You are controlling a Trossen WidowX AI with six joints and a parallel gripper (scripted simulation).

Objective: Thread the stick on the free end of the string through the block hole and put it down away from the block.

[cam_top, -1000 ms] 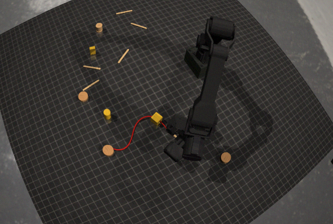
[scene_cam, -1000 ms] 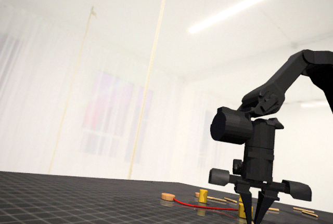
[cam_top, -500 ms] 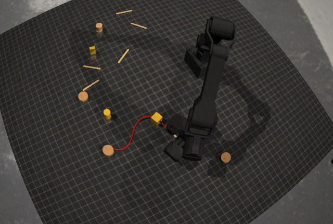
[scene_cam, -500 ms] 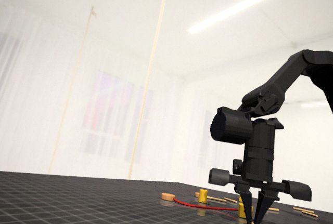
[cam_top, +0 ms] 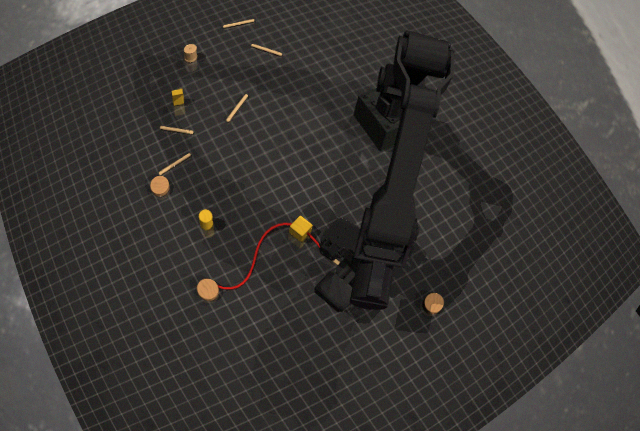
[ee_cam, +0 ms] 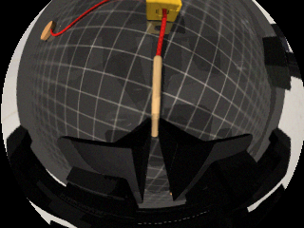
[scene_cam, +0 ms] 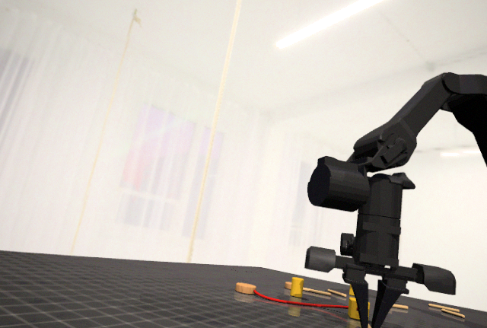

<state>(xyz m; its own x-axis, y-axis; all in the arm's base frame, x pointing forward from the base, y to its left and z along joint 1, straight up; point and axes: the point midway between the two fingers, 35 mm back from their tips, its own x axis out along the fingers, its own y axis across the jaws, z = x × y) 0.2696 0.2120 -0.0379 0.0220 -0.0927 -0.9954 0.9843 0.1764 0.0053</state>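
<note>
The thin wooden stick lies 4 cm to the right of my gripper tip, 1 cm ahead of it and 1 cm above it. From my gripper tip the other things lie so: round wooden button (23 cm ahead, 13 cm to the right, 1 cm above); then yellow cylinder (24 cm to the right, 15 cm ahead, 2 cm above).
</note>
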